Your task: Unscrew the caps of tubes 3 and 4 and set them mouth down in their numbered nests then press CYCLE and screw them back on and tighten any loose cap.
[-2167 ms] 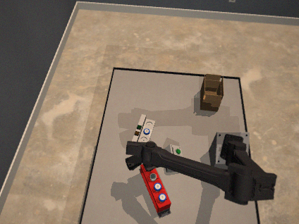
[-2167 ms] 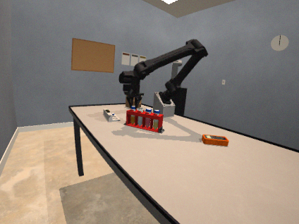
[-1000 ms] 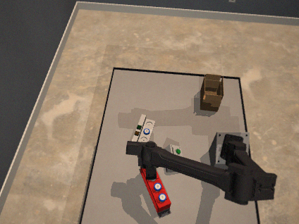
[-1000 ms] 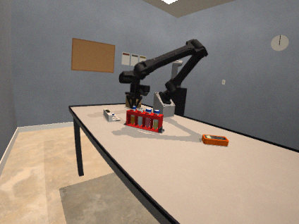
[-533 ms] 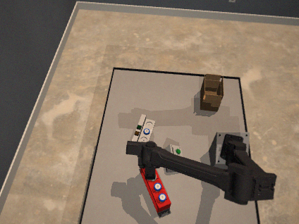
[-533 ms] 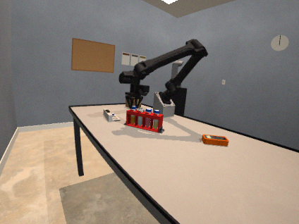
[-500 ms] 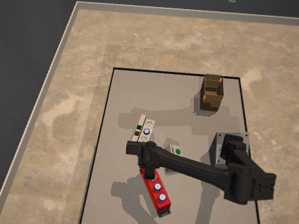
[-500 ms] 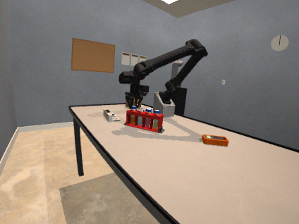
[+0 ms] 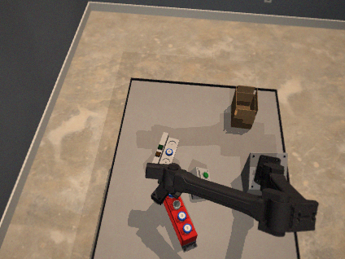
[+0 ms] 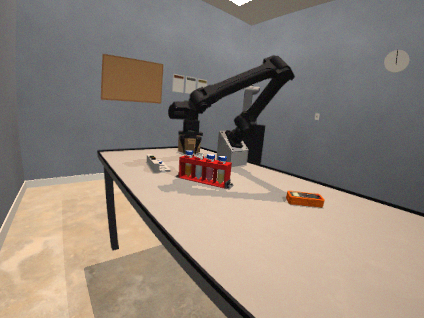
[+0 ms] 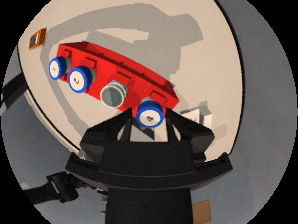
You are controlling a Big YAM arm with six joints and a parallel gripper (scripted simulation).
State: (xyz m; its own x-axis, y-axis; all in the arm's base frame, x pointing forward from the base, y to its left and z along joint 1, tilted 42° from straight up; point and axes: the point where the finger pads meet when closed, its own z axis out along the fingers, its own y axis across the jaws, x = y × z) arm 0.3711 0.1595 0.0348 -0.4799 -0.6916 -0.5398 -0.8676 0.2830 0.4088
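My gripper is now right at the blue tube cap. Round my hand: green key: 13 cm to the right, 13 cm behind, 5 cm below; then key housing: 12 cm behind, 10 cm to the right, 6 cm below; then blue key: 14 cm behind, 8 cm to the right, 5 cm below.
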